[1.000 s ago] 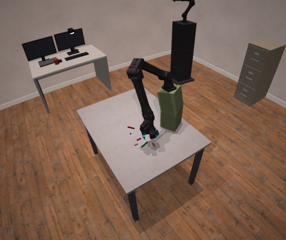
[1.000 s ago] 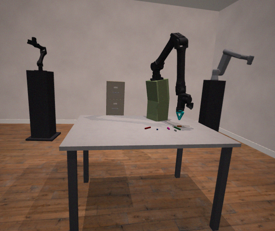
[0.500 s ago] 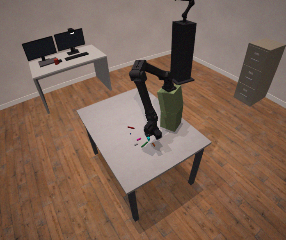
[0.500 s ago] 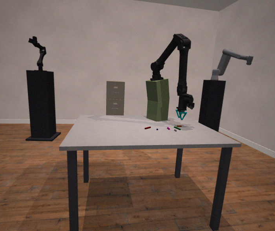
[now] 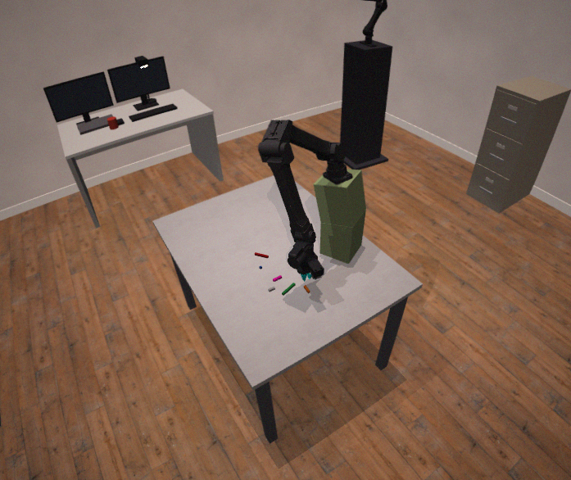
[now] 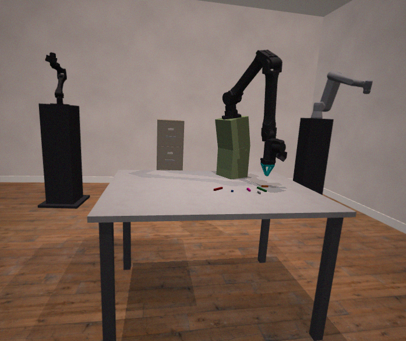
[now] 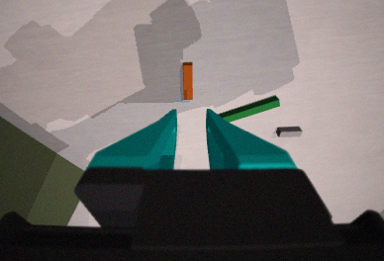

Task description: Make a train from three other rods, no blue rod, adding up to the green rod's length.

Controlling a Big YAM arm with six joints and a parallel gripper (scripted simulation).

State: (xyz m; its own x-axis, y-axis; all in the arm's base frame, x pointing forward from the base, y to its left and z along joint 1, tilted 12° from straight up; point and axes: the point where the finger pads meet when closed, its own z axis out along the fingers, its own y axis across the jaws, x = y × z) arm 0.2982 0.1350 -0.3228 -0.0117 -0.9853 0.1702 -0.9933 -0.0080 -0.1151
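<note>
Now: the orange rod 8 cm below my hand. Also, from my hand: grey rod (13 cm ahead, 8 cm to the right, 8 cm below); then green rod (7 cm ahead, 4 cm to the right, 8 cm below); then small blue rod (12 cm ahead, 23 cm to the right, 8 cm below).
</note>
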